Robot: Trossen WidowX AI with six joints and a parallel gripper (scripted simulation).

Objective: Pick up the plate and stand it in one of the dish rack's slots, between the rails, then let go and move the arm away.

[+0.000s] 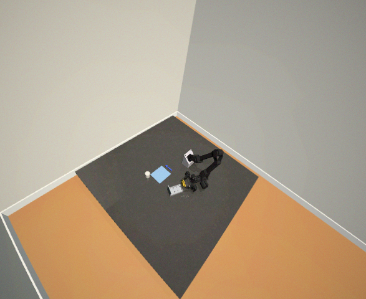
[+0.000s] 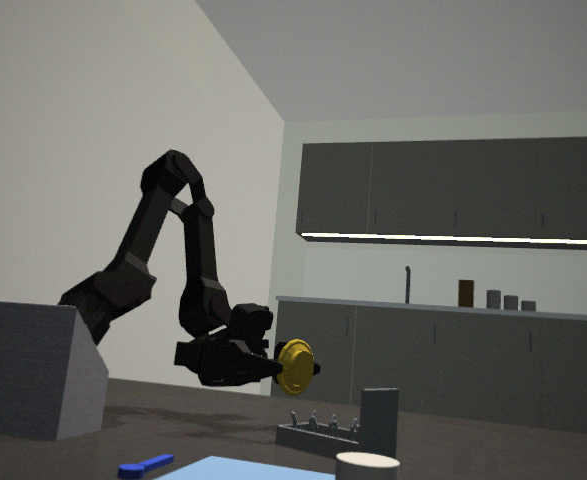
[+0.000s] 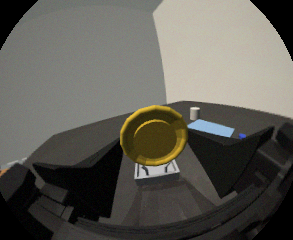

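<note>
Right now the grey dish rack is 70 mm below my gripper tip, 50 mm ahead of it and 30 mm to the right of it. Also, from my gripper tip: light blue placemat (240 mm to the right, 90 mm below, 20 mm ahead); blue spoon (240 mm to the right, 90 mm below, 90 mm behind); yellow plate (10 mm behind).
</note>
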